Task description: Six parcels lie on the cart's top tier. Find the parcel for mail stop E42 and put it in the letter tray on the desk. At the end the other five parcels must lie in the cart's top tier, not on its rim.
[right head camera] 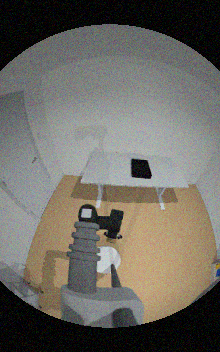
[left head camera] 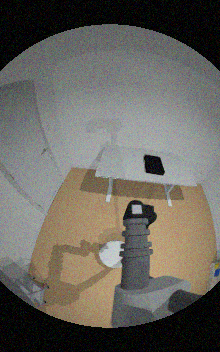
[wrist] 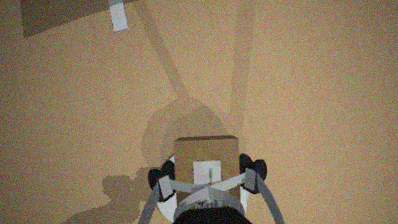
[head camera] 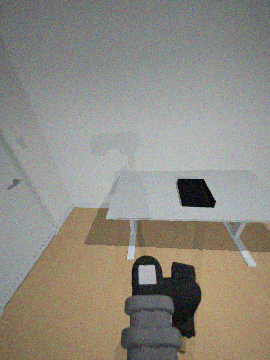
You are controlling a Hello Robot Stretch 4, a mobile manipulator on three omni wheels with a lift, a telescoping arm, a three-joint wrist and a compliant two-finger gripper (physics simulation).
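Frame: origin at the robot's base, x ahead, y left, z up, level; metres.
Seen in the pictures: gripper, fingertip midpoint: [wrist: 207, 170]; robot's base, origin of the base link: [right head camera: 104, 258] [left head camera: 114, 253].
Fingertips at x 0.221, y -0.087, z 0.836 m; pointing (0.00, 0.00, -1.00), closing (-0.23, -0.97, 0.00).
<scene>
Pixels of each thing's top centre, then the offset from my fingertips to it. "spot": a spot on its surface instead. Level surfaces: height alone.
- brown box parcel, middle of its top: [wrist: 208, 188] dx -0.006, dy +0.001, dz +0.050 m
- black letter tray, middle of its top: [head camera: 194, 188] [right head camera: 140, 165] [left head camera: 153, 162] dx +0.890, dy -0.400, dz -0.078 m
- pale desk, its level: dz -0.143 m
- door with a dark handle, surface spot: [head camera: 14, 183] spot: dx +0.918, dy +1.273, dz +0.069 m
My gripper [right head camera: 113, 236] [wrist: 207, 170] is shut on a brown box parcel [wrist: 207, 150], whose sides touch both black fingertips in the wrist view. A white label faces the wrist camera, partly behind the finger linkage; its print is too unclear to read. The gripper and parcel hang over the floor, short of the desk. The black letter tray [head camera: 196, 193] [left head camera: 154, 165] [right head camera: 141, 168] lies on the pale desk [head camera: 155, 200] [left head camera: 125, 166] [right head camera: 110, 172], right of the desk's middle in the head view. The other parcels cannot be made out.
A pale cart-like frame [left head camera: 34, 295] shows dimly at the lower left of the left head view. A door with a dark handle [head camera: 14, 183] is at the left. A wall stands behind the desk. A white disc [left head camera: 110, 253] [right head camera: 110, 259] is low beside the arm.
</scene>
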